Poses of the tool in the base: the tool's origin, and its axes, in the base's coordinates. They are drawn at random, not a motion.
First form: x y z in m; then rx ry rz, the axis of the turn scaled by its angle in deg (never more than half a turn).
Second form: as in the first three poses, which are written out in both.
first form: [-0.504 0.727 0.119 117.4 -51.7 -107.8]
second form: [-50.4 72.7 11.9 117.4 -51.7 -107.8]
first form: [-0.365 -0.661 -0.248 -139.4 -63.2 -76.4]
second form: [-36.5 -66.1 -24.8 -139.4 -63.2 -76.4]
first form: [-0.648 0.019 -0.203 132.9 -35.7 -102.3]
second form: [-64.8 1.9 -20.3 132.9 -35.7 -102.3]
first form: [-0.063 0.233 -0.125 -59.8 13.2 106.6]
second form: [-6.3 23.3 -12.5 -59.8 13.2 106.6]
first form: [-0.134 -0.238 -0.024 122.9 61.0 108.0]
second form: [-13.4 -23.8 -2.4 122.9 61.0 108.0]
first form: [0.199 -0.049 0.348 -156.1 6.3 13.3]
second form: [19.9 -4.9 34.8 -156.1 6.3 13.3]
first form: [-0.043 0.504 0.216 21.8 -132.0 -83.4]
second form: [-4.3 50.4 21.6 21.8 -132.0 -83.4]
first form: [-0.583 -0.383 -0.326 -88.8 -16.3 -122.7]
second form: [-58.3 -38.3 -32.6 -88.8 -16.3 -122.7]
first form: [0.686 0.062 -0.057 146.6 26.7 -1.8]
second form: [68.6 6.2 -5.7 146.6 26.7 -1.8]
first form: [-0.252 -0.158 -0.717 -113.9 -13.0 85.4]
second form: [-25.2 -15.8 -71.7 -113.9 -13.0 85.4]
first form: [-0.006 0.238 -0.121 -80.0 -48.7 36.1]
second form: [-0.6 23.8 -12.1 -80.0 -48.7 36.1]
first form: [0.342 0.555 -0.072 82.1 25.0 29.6]
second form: [34.2 55.5 -7.2 82.1 25.0 29.6]
